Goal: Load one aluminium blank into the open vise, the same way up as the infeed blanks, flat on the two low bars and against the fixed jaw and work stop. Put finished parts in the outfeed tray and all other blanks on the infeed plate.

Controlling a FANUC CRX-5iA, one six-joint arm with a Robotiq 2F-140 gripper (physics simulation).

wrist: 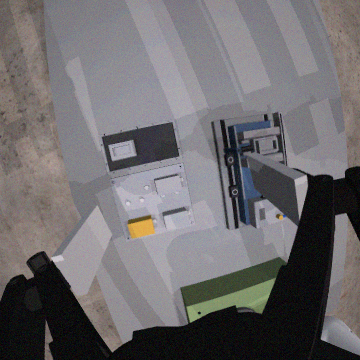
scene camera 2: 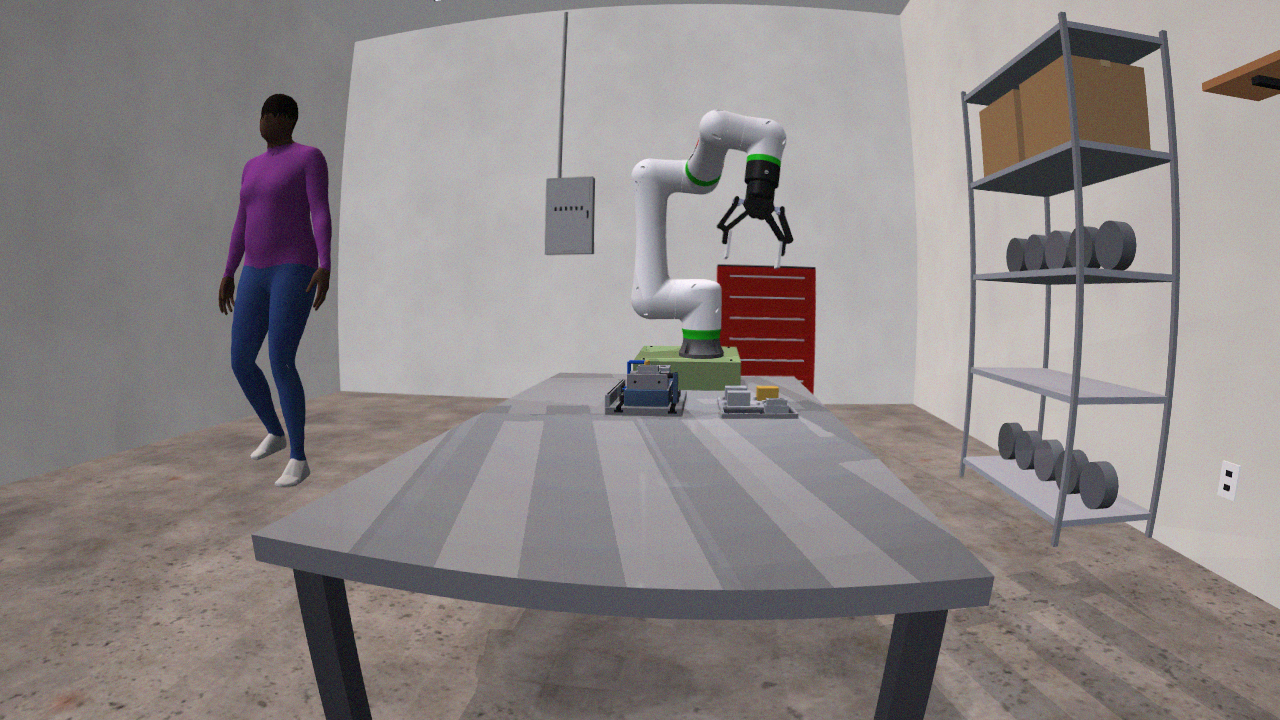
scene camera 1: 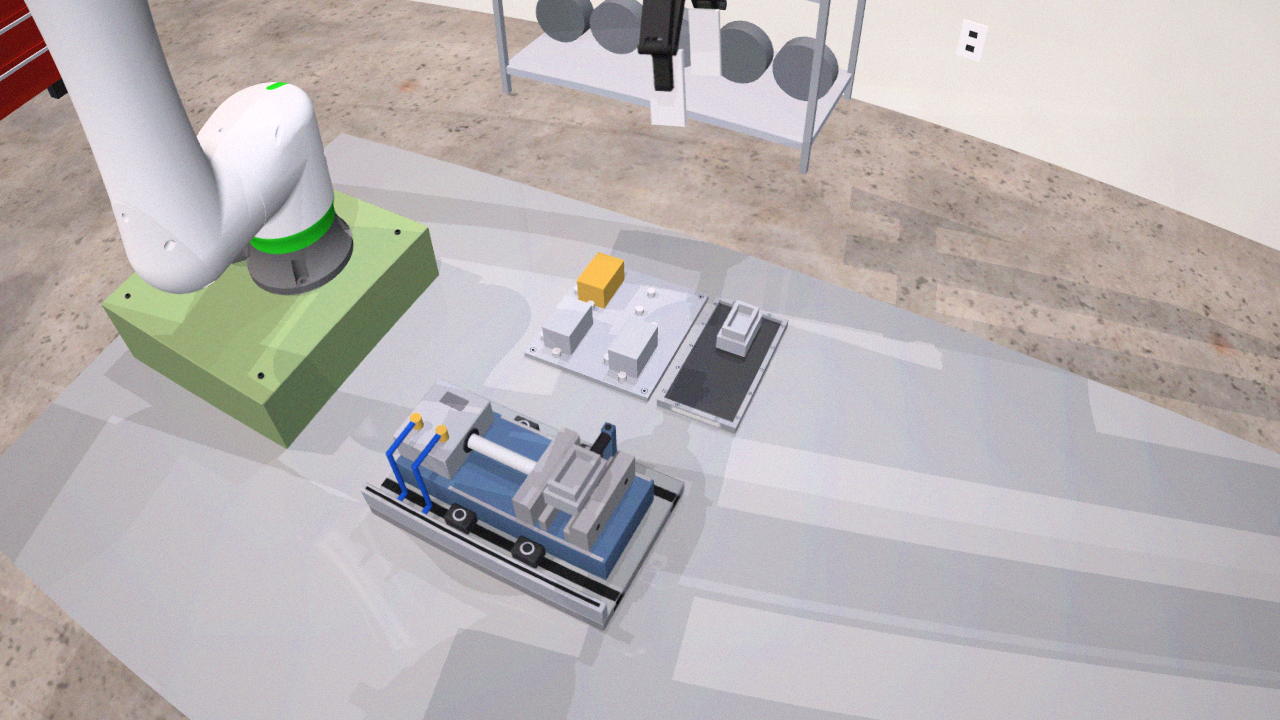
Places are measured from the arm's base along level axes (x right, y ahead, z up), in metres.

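Where they show: gripper, between the fingertips: (wrist: 175, 196) (scene camera 2: 751, 263) (scene camera 1: 689, 97); arm's base, origin of its link: (scene camera 2: 701, 355) (scene camera 1: 300, 254).
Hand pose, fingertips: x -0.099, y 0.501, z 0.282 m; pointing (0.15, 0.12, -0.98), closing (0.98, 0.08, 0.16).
Things, the pixels of their centre, and the offset from my fingertips.
- vise, middle of its body: (scene camera 1: 518, 480) (scene camera 2: 649, 387) (wrist: 259, 171) dx +0.261, dy -0.082, dz -0.331 m
- grey part with a pocketed top, middle of its body: (scene camera 1: 575, 478) (wrist: 264, 145) (scene camera 2: 648, 372) dx +0.262, dy -0.011, dz -0.283 m
- similar pocketed part, middle of its body: (scene camera 1: 739, 326) (wrist: 122, 149) (scene camera 2: 776, 405) dx -0.060, dy +0.057, dz -0.357 m
- infeed plate, middle of its body: (scene camera 1: 618, 324) (wrist: 153, 202) (scene camera 2: 753, 403) dx -0.022, dy -0.092, dz -0.376 m
- orange block, middle of its body: (scene camera 1: 601, 280) (wrist: 140, 226) (scene camera 2: 767, 393) dx -0.068, dy -0.137, dz -0.354 m
- work stop, middle of its body: (scene camera 1: 598, 448) dx +0.215, dy -0.008, dz -0.290 m
My gripper (scene camera 2: 751, 261) (wrist: 175, 196) is open and empty, high above the table. The vise (scene camera 1: 487, 483) (wrist: 245, 210) holds a grey part with a pocketed top (scene camera 1: 572, 479) (wrist: 266, 145) between its jaws; whether both jaws touch it is unclear. A similar pocketed part (scene camera 1: 739, 329) (wrist: 122, 150) sits at one end of the dark outfeed tray (scene camera 1: 702, 380) (wrist: 155, 147). On the infeed plate (scene camera 1: 669, 326) (wrist: 132, 187) stand two plain grey blanks, one blank (scene camera 1: 567, 327) (wrist: 177, 218) nearer the robot base and another blank (scene camera 1: 633, 349) (wrist: 168, 185) nearer the tray, plus an orange block (scene camera 1: 600, 278) (wrist: 141, 227) at a corner.
The work stop (scene camera 1: 608, 438) rises beside the vise jaws. Blue hoses (scene camera 1: 417, 465) rise at the vise's other end. The green robot base (scene camera 1: 358, 331) (wrist: 230, 295) stands behind. A person (scene camera 2: 281, 205) stands left of the table, and a shelf rack (scene camera 2: 1078, 340) stands at the right.
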